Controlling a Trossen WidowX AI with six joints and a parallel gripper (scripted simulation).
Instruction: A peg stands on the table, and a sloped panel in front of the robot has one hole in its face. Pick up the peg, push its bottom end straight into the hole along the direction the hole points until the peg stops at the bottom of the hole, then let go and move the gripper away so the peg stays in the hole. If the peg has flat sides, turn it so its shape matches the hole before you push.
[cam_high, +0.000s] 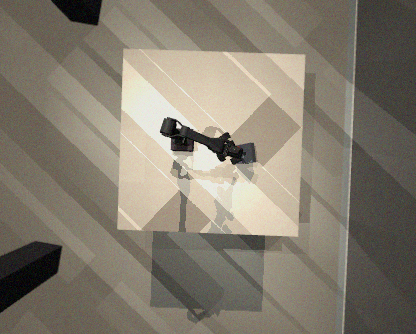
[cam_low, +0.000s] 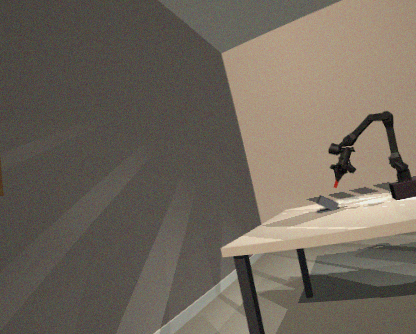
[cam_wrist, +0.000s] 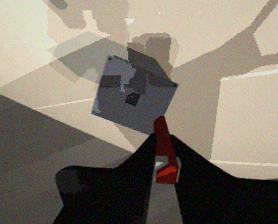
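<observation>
Now: gripper tip 12 cm above the grey-blue sloped panel, 9 cm short of it and 1 cm to the left of it. Round my gripper tip: red peg 2 cm above, 1 cm behind.
</observation>
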